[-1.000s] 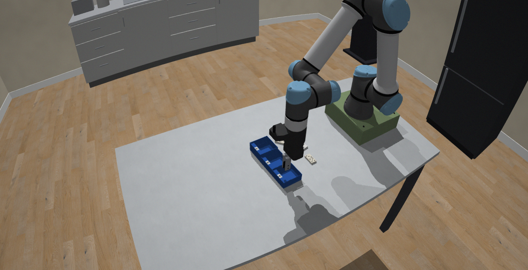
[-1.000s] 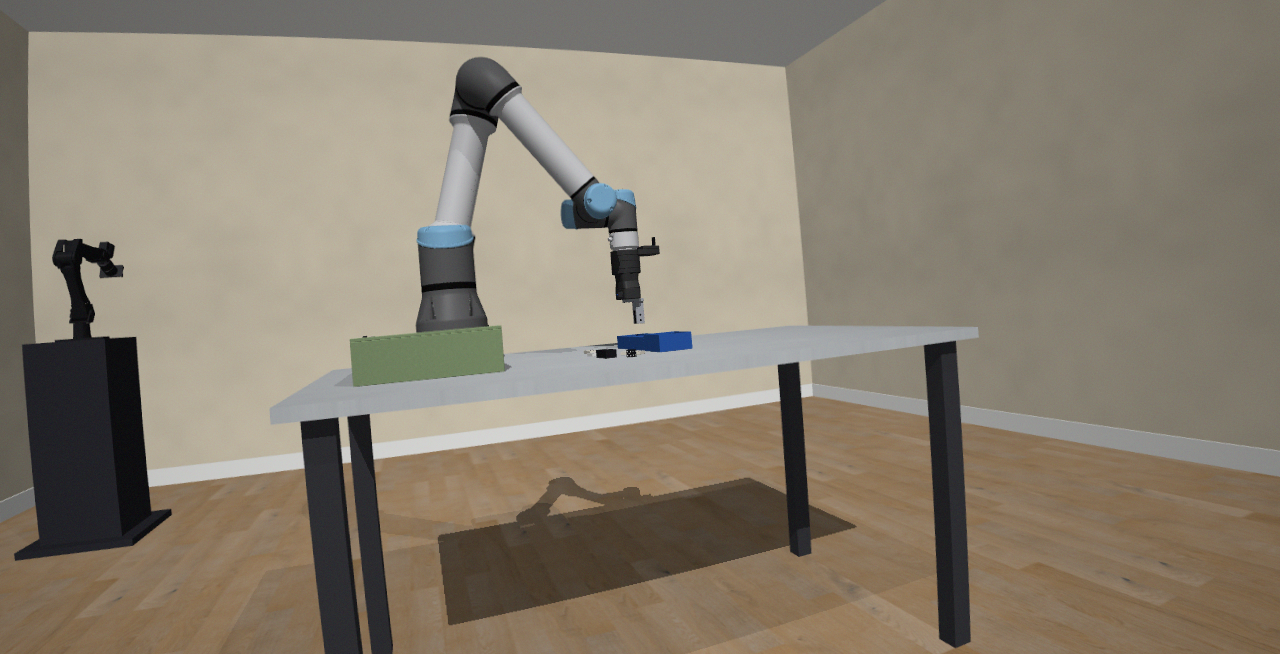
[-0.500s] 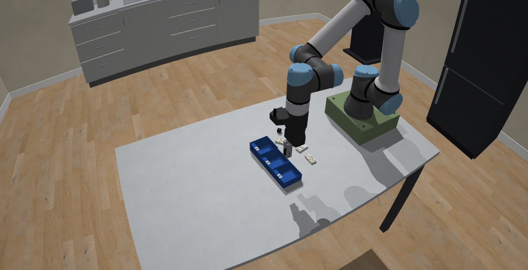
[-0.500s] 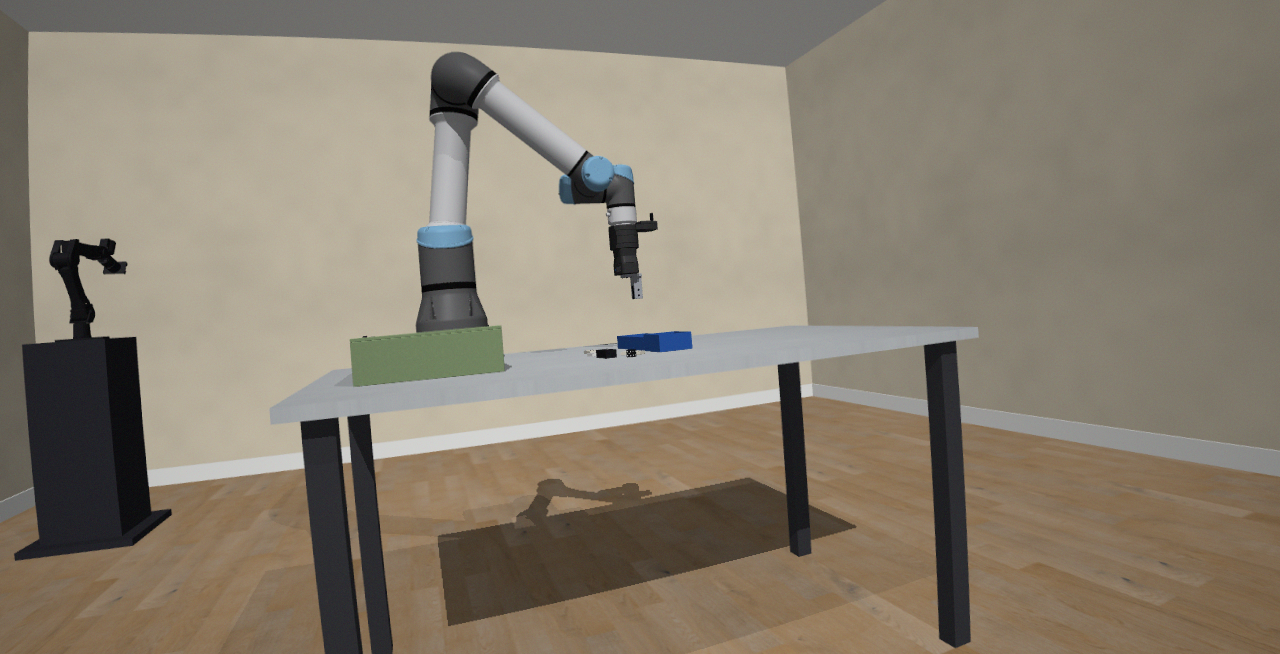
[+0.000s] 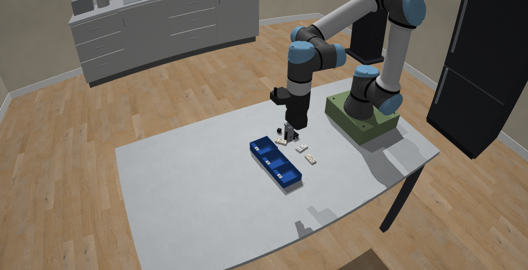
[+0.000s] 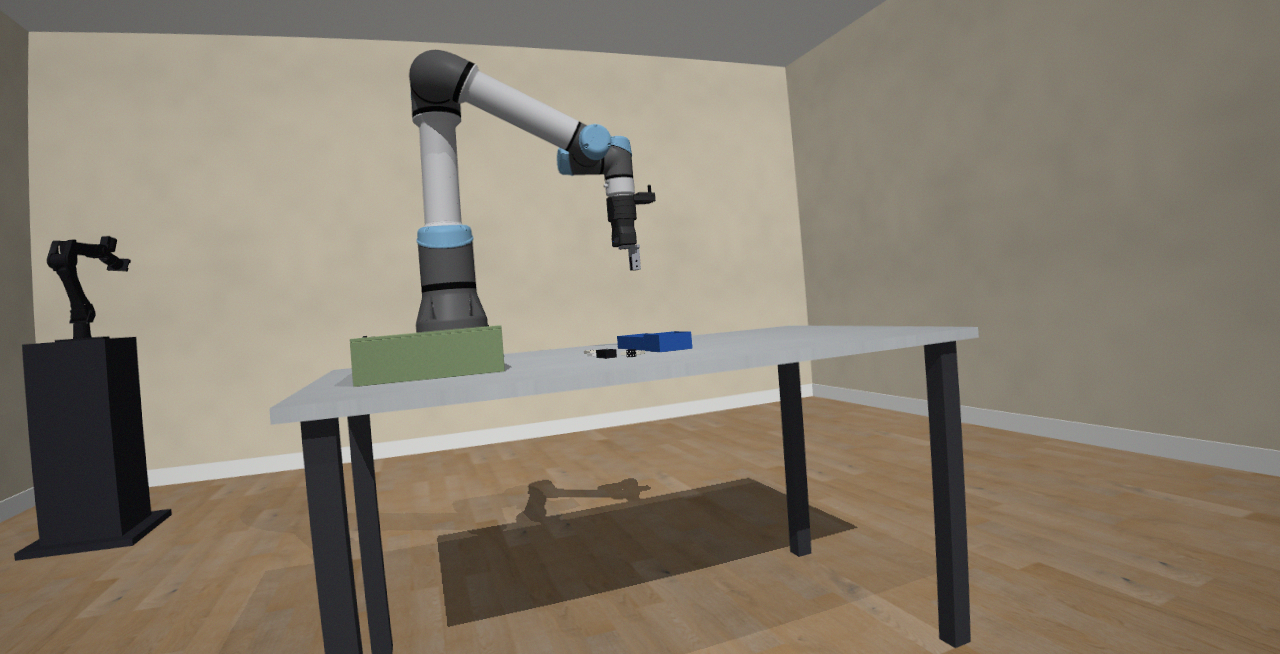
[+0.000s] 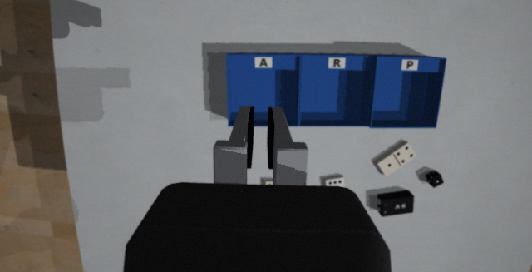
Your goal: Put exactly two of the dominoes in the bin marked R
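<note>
The blue three-compartment bin is 9 cm to the right of my hand and 20 cm below it. The rest, counted from my hand: black block: 16 cm behind, 19 cm to the right, 21 cm below; small black die: 11 cm behind, 25 cm to the right, 21 cm below.
</note>
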